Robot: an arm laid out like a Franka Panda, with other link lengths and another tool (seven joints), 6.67 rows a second.
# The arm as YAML. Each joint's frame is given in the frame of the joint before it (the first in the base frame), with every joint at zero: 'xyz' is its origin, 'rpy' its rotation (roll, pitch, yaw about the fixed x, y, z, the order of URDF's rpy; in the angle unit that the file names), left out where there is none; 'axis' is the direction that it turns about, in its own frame. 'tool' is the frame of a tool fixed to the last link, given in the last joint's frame.
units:
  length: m
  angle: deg
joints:
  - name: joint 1
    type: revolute
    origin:
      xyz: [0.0, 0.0, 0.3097]
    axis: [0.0, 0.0, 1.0]
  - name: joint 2
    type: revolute
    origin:
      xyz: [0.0, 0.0, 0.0]
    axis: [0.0, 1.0, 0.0]
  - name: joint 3
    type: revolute
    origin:
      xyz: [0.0, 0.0, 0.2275]
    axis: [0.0, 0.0, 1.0]
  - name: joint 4
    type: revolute
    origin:
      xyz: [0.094, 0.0, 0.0]
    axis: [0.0, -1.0, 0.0]
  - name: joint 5
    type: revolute
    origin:
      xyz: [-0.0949, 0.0, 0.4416]
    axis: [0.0, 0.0, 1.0]
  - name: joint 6
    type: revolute
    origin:
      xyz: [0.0, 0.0, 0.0]
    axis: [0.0, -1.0, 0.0]
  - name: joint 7
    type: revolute
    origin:
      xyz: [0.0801, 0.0, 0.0]
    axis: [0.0, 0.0, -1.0]
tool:
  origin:
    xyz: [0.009, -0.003, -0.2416]
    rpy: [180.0, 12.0, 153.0]
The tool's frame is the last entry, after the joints.
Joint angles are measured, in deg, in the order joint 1, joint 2, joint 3, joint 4, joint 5, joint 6, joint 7. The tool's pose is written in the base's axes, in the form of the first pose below.
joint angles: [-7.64 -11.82 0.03 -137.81 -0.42 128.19 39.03]
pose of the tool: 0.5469, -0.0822, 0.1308, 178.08, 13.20, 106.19
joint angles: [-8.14 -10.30 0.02 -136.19 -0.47 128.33 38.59]
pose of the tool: 0.5538, -0.0882, 0.1307, 177.88, 13.35, 106.11
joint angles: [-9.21 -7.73 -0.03 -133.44 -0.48 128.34 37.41]
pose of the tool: 0.5641, -0.1009, 0.1297, 177.73, 13.47, 106.14
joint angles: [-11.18 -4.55 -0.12 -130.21 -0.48 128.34 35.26]
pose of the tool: 0.5736, -0.1236, 0.1263, 177.74, 13.57, 106.23
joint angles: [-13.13 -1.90 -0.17 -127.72 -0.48 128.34 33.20]
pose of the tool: 0.5786, -0.1456, 0.1212, 177.95, 13.58, 106.34
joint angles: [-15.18 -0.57 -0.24 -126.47 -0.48 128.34 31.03]
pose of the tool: 0.5777, -0.1680, 0.1184, 178.08, 13.61, 106.41
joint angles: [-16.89 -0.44 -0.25 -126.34 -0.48 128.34 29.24]
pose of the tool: 0.5732, -0.1853, 0.1182, 178.13, 13.67, 106.50
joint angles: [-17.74 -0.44 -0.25 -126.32 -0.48 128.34 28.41]
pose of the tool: 0.5706, -0.1938, 0.1184, 178.14, 13.71, 106.48
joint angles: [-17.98 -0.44 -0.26 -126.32 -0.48 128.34 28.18]
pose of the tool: 0.5698, -0.1962, 0.1184, 178.15, 13.72, 106.46
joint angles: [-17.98 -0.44 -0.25 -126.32 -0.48 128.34 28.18]
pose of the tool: 0.5699, -0.1961, 0.1184, 178.15, 13.72, 106.47
